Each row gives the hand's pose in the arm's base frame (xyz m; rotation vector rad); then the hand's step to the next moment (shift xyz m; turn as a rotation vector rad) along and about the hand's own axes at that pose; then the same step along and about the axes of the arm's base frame.
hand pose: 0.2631 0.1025 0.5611 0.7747 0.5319 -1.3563
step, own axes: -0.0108 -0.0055 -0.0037 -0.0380 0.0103 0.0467
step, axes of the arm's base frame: -0.0068 0.0097 0.0046 -0.0004 -0.0099 0.0603
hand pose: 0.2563 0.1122 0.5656 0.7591 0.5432 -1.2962
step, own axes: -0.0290 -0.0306 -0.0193 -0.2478 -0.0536 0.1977
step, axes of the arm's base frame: -0.0348 0.0305 0.0029 -0.1143 0.0050 0.3005
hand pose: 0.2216 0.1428 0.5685 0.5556 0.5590 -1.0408
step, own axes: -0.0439 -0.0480 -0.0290 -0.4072 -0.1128 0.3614
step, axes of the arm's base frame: -0.0655 0.0280 0.0003 -0.2043 -0.0257 0.5165
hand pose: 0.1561 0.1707 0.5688 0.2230 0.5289 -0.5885
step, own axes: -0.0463 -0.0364 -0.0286 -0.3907 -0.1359 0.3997
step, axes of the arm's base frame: -0.0654 0.0020 -0.0013 -0.1904 -0.0656 0.5388
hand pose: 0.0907 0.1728 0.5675 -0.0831 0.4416 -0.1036
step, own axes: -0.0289 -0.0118 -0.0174 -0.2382 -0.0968 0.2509
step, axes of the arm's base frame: -0.0344 -0.0093 -0.0023 -0.1141 -0.0534 0.3364
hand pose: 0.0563 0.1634 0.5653 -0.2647 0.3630 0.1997
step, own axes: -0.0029 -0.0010 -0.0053 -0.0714 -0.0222 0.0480
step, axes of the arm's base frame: -0.0041 -0.0029 -0.0035 -0.0446 -0.0174 0.0748
